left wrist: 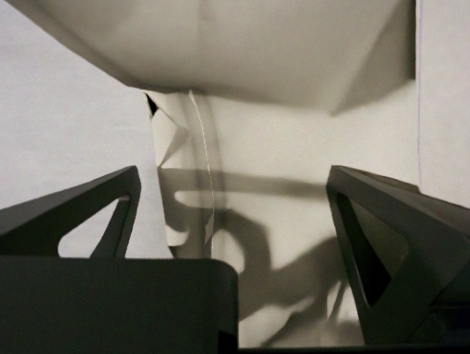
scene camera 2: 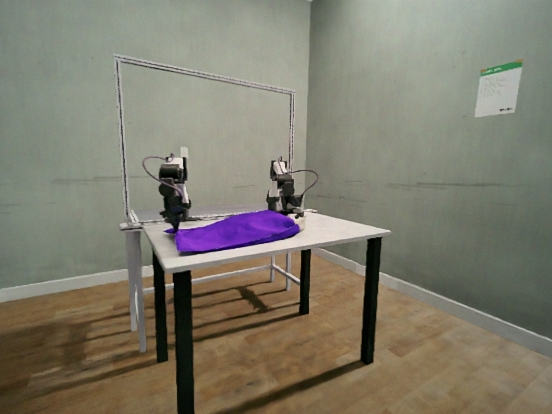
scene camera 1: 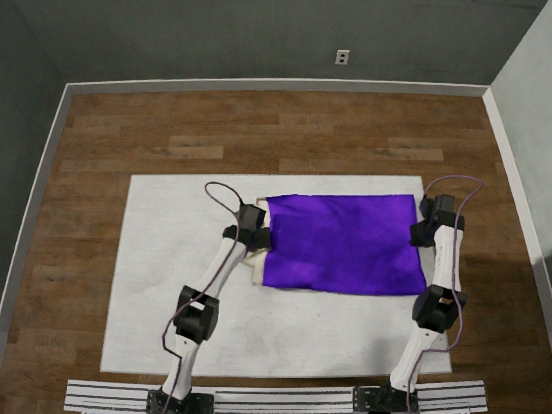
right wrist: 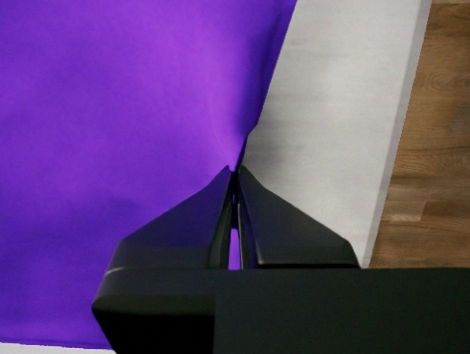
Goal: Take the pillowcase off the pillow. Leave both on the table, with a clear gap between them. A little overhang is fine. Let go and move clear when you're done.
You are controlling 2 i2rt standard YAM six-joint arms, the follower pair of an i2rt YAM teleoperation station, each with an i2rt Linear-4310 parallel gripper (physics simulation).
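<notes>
The purple pillowcase (scene camera 1: 340, 240) (scene camera 2: 235, 232) (right wrist: 125, 110) lies flat around the pillow. The cream pillow (scene camera 1: 258, 272) (scene camera 2: 302, 223) (left wrist: 285, 140) sticks out of its open end, at the left in scene camera 1, with creased, folded edges. My left gripper (scene camera 1: 261, 240) (left wrist: 233, 175) is open over this exposed end; in the left wrist view its fingers stand wide apart with cream fabric showing between them. My right gripper (scene camera 1: 418, 236) (scene camera 2: 175, 230) (right wrist: 234, 177) is shut on the pillowcase's closed end edge, at the right in scene camera 1. The rest of the pillow is hidden inside the pillowcase.
The white table (scene camera 1: 165, 300) (scene camera 2: 345, 230) (left wrist: 60, 125) (right wrist: 345, 100) bears both things. Its right edge in scene camera 1 runs close beside my right gripper. A white metal frame (scene camera 2: 205, 77) stands behind the table in scene camera 2.
</notes>
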